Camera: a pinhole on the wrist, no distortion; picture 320 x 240 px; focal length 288.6 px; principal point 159.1 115.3 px. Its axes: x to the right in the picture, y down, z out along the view. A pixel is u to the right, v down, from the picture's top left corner.
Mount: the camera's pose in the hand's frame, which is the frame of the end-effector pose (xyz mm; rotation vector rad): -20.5 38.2 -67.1 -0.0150 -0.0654 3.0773
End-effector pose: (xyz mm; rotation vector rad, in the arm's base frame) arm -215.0 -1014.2 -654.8 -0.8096 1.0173 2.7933
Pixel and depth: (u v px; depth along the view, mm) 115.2 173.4 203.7
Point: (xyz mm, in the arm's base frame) -278.3 -921.7 -578.4
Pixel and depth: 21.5 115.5 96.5
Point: -256.6 -1023.1 -629.6
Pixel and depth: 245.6 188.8 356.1
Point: -213.1 -776.5 -439.3
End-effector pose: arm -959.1 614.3 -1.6 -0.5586 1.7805 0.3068
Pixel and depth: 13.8 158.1 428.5
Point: -667.6 699.7 -275.9
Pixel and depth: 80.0 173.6 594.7
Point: -489.3 739.5 -261.4
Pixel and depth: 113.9 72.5 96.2
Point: -957.9 670.1 -8.3
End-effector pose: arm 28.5 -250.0 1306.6 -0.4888 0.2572 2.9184
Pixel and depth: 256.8 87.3 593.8
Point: 59.5 -258.4 1884.3
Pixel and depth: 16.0 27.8 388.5
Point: -259.7 -284.3 1570.9
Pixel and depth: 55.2 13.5 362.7
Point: -197.9 -312.6 1569.5
